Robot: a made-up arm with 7 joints.
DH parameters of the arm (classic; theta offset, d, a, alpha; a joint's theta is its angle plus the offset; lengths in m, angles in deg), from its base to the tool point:
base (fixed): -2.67 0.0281 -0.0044 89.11
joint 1: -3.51 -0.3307 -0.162 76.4
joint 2: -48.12 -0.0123 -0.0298 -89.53
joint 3: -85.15 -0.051 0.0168 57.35
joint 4: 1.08 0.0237 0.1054 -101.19
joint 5: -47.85 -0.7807 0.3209 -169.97
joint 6: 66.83 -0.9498 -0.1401 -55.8
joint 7: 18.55 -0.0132 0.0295 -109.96
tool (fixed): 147.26 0.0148 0 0
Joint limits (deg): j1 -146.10..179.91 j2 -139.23..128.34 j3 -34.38..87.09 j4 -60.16..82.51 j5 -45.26..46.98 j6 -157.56..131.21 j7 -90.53..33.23
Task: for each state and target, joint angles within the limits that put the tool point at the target. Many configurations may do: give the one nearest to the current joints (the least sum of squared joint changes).
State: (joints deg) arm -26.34 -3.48 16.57 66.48 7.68 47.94 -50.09
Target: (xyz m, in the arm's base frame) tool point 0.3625 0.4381 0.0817
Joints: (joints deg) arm -18.13 -40.53 24.72 82.51 46.98 73.44 -49.36
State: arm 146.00 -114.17 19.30 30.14 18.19 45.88 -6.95
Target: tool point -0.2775 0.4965 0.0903
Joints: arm 159.28 -79.87 17.61 68.97 -3.18 70.47 -4.15
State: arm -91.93 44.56 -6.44 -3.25 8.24 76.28 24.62
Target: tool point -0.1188 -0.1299 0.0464
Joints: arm -88.14 22.12 3.40 24.56 5.09 69.35 24.49
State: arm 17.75 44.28 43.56 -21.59 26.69 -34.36 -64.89
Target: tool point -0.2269 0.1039 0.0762
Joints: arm -11.24 51.47 42.28 -3.91 -35.51 -58.36 -72.00
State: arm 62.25 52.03 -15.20 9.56 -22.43 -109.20 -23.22
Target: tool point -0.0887 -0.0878 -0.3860
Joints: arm 71.96 41.68 -22.79 -0.44 18.36 -156.72 -9.64
